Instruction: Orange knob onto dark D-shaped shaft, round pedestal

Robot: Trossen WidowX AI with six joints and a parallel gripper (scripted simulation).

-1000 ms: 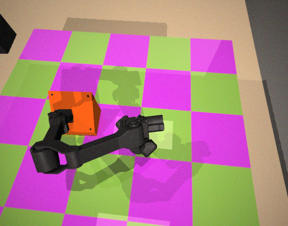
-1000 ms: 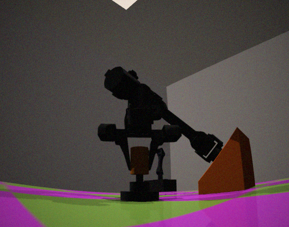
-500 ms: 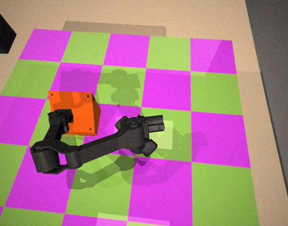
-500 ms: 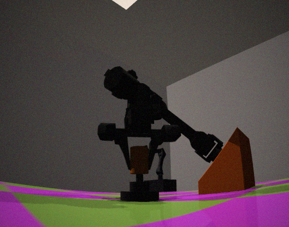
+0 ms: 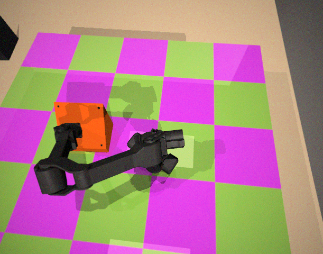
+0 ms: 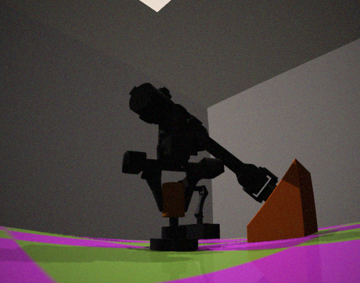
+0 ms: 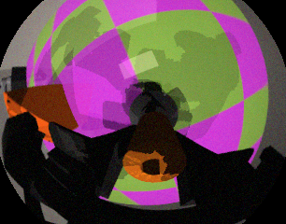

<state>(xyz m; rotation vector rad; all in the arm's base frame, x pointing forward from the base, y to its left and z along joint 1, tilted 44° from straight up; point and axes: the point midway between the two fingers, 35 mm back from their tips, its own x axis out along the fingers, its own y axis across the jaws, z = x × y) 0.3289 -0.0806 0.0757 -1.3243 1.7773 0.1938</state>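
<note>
The orange knob is 2 cm above my gripper tip. Also, from my gripper tip: dark round pedestal 4 cm below.
</note>
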